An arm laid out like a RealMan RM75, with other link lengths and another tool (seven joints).
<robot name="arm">
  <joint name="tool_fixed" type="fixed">
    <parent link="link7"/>
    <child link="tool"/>
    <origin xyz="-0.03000 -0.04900 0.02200" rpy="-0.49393 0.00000 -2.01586"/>
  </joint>
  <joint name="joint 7" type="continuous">
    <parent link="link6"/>
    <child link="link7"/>
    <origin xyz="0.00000 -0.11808 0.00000" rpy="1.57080 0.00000 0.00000"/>
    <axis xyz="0 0 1"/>
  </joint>
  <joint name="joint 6" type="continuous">
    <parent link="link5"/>
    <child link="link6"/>
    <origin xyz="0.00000 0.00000 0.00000" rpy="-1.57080 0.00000 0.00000"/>
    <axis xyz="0 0 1"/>
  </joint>
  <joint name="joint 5" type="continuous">
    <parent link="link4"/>
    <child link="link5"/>
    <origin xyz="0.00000 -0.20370 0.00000" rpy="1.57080 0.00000 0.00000"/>
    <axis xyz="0 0 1"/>
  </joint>
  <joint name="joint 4" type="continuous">
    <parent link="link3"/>
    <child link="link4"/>
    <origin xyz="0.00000 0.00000 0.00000" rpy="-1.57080 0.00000 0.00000"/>
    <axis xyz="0 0 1"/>
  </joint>
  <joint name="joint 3" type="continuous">
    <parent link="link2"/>
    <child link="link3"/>
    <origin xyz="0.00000 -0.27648 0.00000" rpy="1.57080 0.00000 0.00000"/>
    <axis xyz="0 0 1"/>
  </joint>
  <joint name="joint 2" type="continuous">
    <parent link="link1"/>
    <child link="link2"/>
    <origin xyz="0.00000 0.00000 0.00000" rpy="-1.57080 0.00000 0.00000"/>
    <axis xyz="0 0 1"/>
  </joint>
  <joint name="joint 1" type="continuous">
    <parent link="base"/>
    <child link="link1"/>
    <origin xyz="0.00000 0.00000 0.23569" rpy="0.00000 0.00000 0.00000"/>
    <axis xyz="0 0 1"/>
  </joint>
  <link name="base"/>
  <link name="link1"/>
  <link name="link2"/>
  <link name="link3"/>
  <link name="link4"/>
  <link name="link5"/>
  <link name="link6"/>
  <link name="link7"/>
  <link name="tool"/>
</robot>
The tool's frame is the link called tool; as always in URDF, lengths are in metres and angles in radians. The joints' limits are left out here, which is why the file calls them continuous.
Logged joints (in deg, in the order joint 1, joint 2, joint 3, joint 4, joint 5, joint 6, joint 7), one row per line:
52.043, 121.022, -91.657, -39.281, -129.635, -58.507, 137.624
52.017, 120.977, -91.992, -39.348, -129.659, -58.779, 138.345
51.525, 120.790, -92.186, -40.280, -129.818, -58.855, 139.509
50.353, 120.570, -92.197, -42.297, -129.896, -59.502, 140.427
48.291, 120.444, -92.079, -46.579, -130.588, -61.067, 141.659
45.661, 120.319, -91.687, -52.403, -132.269, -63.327, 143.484
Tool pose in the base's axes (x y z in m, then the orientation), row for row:
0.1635, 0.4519, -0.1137, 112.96, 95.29, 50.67
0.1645, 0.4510, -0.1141, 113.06, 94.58, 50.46
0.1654, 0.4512, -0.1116, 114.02, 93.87, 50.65
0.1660, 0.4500, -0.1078, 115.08, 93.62, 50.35
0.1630, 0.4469, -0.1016, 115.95, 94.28, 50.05
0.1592, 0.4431, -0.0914, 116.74, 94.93, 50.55
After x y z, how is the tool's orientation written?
As a rotation vector, in degrees.
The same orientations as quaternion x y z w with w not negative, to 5 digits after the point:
0.70754, 0.59686, 0.31738, 0.20595
0.70955, 0.59357, 0.31668, 0.20960
0.71449, 0.58822, 0.31739, 0.20678
0.71939, 0.58524, 0.31475, 0.20225
0.72171, 0.58683, 0.31153, 0.19422
0.72283, 0.58779, 0.31299, 0.18455

